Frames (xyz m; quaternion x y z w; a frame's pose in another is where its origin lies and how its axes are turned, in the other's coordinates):
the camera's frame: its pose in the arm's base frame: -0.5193 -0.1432 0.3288 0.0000 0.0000 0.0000 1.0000
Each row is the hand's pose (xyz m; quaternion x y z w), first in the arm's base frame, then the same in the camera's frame.
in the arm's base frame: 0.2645 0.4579 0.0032 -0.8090 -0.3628 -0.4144 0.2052
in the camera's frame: 0.7838 0.6011 -0.3256 -0.8090 -0.3628 -0.4144 0.2052
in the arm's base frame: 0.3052 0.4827 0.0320 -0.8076 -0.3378 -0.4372 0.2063
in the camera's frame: 0.8245 0.6259 -0.2968 -0.8076 -0.3378 -0.4372 0.2063
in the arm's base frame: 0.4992 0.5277 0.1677 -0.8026 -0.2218 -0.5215 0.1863
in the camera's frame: 1.0185 0.6709 -0.1611 -0.8026 -0.2218 -0.5215 0.1863
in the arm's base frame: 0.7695 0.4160 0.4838 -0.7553 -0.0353 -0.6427 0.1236
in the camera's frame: 1.2888 0.5592 0.1550 -0.7553 -0.0353 -0.6427 0.1236
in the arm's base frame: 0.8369 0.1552 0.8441 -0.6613 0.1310 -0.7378 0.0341
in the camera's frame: 1.3562 0.2984 0.5153 -0.6613 0.1310 -0.7378 0.0341
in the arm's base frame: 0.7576 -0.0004 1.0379 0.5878 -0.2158 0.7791 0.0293
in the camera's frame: 1.2769 0.1428 0.7091 0.5878 -0.2158 0.7791 0.0293
